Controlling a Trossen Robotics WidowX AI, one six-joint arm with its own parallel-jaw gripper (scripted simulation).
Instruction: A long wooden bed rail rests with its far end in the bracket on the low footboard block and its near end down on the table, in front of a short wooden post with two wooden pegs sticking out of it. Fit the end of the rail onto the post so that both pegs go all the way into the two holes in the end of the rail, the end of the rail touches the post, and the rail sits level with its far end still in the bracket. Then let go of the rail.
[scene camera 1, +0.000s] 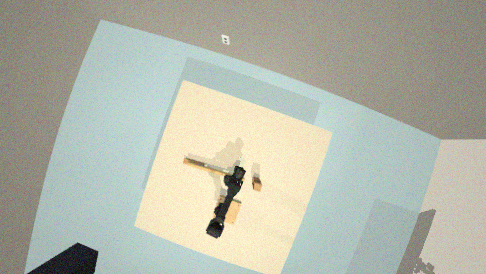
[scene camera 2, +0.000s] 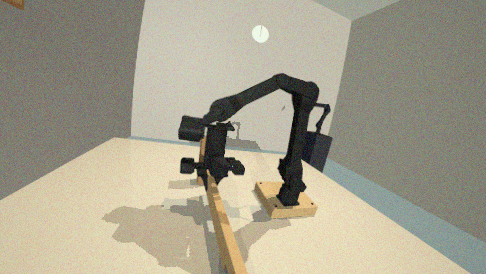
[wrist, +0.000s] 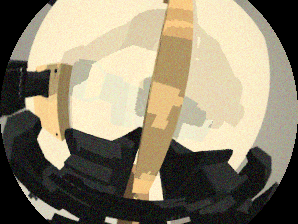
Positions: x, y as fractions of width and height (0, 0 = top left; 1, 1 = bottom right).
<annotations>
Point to the gripper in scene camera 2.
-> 0.43, 0.70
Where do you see the gripper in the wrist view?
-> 0.50, 0.59
</annotations>
